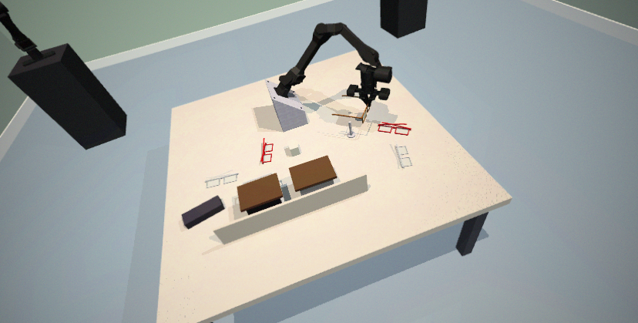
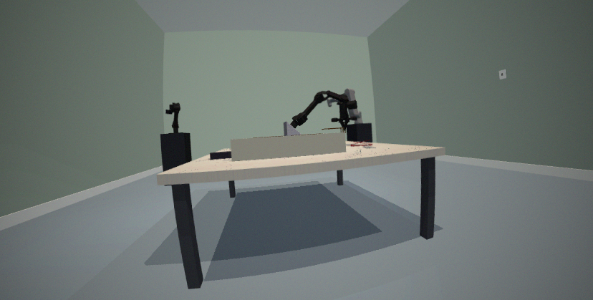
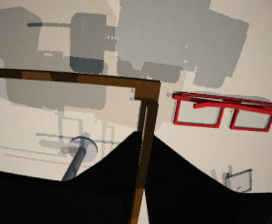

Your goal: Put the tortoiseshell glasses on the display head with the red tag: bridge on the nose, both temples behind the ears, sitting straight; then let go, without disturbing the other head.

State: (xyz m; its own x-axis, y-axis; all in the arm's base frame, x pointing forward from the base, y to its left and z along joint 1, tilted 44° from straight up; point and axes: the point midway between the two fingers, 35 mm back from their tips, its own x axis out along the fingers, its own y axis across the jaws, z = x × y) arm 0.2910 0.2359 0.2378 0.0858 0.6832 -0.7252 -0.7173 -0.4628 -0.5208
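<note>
My gripper tip is now 11 cm to the left of the grey post, 9 cm above it and 1 cm short of it. The rest, counted from my gripper tip: low white wall 50 cm to the right, 30 cm ahead, 6 cm below; display head 38 cm to the right, 19 cm ahead, 6 cm below; dark case 85 cm to the right, 10 cm below, 10 cm ahead.
</note>
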